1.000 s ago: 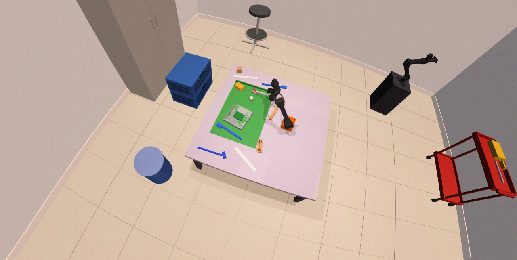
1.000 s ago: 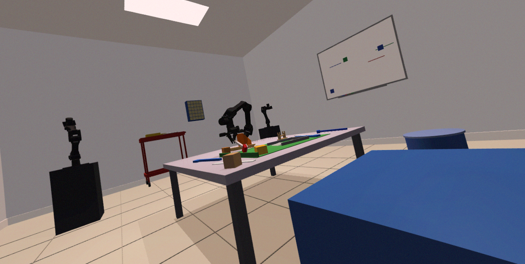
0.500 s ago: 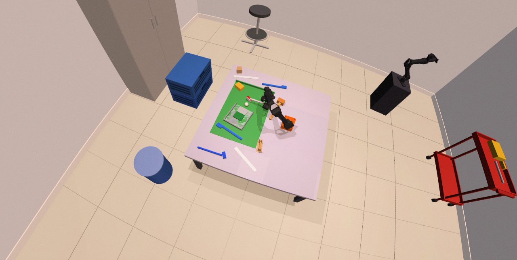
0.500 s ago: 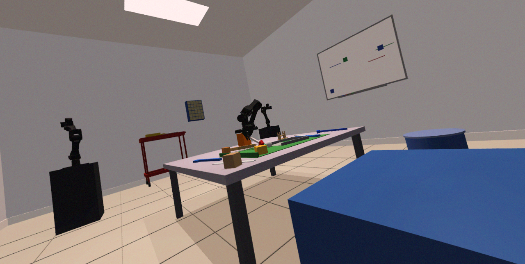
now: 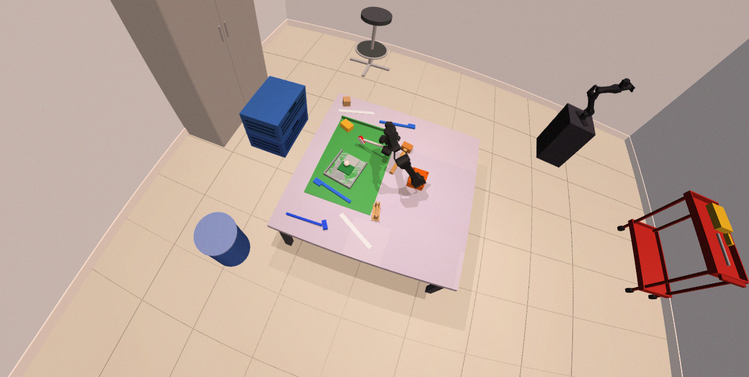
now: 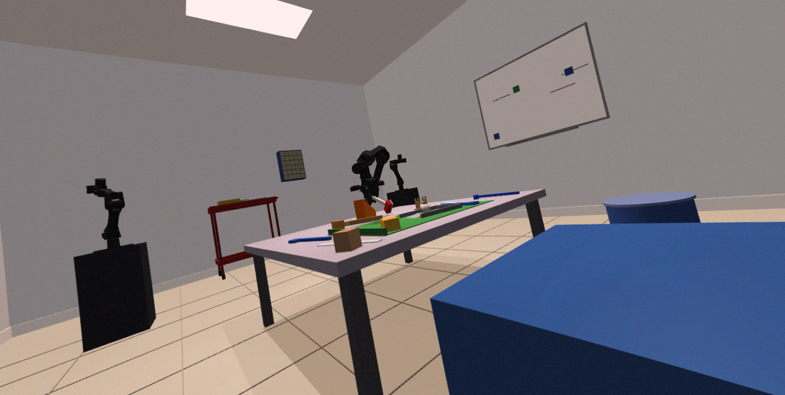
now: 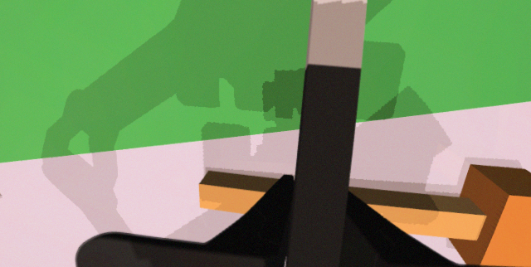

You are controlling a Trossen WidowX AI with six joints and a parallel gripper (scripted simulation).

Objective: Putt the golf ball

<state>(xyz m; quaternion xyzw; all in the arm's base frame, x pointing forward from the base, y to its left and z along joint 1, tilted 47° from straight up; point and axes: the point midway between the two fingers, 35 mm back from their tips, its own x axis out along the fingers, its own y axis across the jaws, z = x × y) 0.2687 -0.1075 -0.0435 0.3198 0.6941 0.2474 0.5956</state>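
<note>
The red putter is 12 cm ahead of my gripper tip and 2 cm to the right of it. Round my gripper tip: tan cube 51 cm ahead, 40 cm to the right, 9 cm below; white golf ball 25 cm ahead, 17 cm to the left, 9 cm below; orange block 40 cm ahead, 16 cm to the right, 10 cm below.
</note>
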